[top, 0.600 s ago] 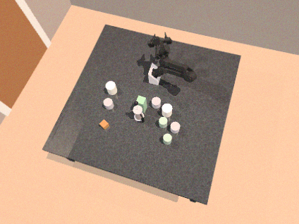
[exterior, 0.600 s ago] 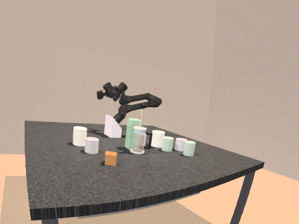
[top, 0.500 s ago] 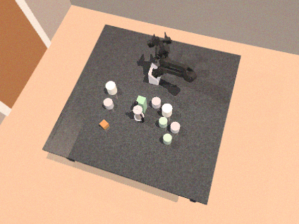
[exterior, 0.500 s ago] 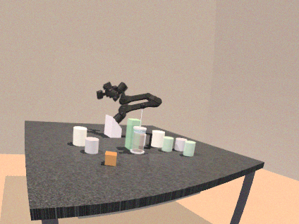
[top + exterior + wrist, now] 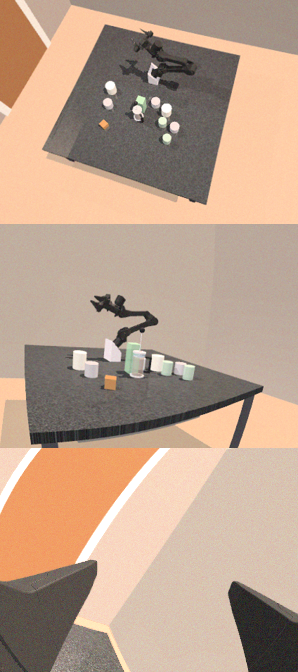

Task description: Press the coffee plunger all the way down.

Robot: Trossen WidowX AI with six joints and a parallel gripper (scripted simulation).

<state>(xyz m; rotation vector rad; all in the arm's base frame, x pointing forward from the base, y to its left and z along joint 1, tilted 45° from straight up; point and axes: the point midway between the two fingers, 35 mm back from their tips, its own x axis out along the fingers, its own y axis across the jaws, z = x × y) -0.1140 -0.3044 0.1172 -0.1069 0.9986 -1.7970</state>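
My gripper tip is now 49 cm short of the coffee press, 29 cm above it and 13 cm to the right of it. The rest, counted from my gripper tip: tall pale green block 41 cm ahead, 33 cm below, 12 cm to the left; orange cube 62 cm ahead, 39 cm below, 13 cm to the right.
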